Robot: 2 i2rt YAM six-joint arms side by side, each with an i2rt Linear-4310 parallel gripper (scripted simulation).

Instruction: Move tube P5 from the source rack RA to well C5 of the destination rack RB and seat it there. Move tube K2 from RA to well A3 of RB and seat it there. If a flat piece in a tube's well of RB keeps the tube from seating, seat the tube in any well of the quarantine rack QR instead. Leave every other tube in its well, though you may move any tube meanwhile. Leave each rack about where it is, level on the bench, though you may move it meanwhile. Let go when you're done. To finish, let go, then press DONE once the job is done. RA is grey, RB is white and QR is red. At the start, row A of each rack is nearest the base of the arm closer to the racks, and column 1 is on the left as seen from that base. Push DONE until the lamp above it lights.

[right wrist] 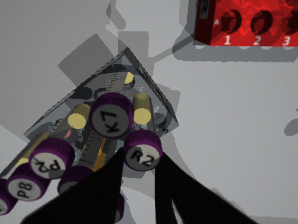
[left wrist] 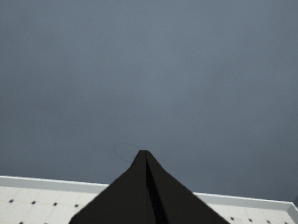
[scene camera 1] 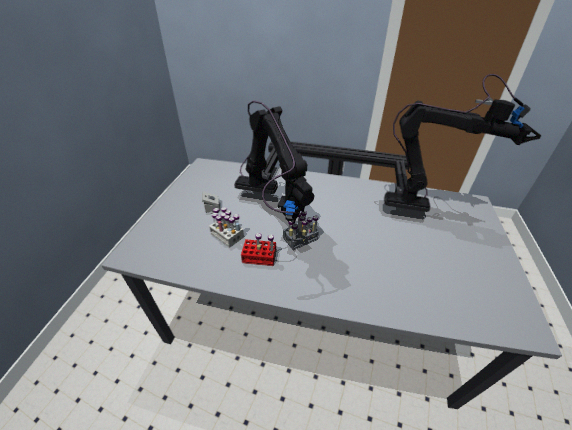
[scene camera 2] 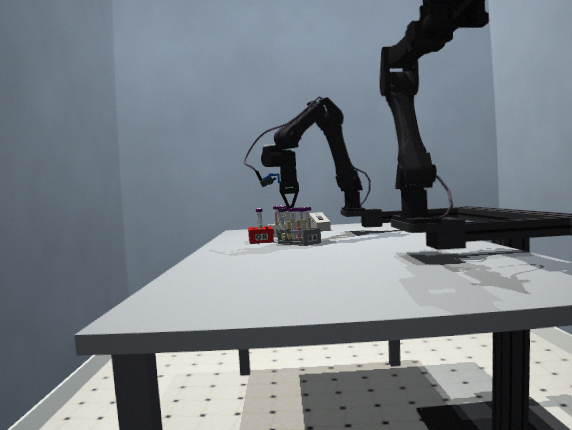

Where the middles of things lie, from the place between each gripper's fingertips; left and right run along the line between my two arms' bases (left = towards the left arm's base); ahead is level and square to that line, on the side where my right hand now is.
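Labels:
The grey rack RA (right wrist: 87,93) is 10 cm below my right hand, 4 cm to the left of it and 2 cm behind it. Measured from my left hand, the grey rack RA is 23 cm ahead, 88 cm to the right and 46 cm below. Going by its middle, the grey rack RA is nearer to my right hand than to my left hand.

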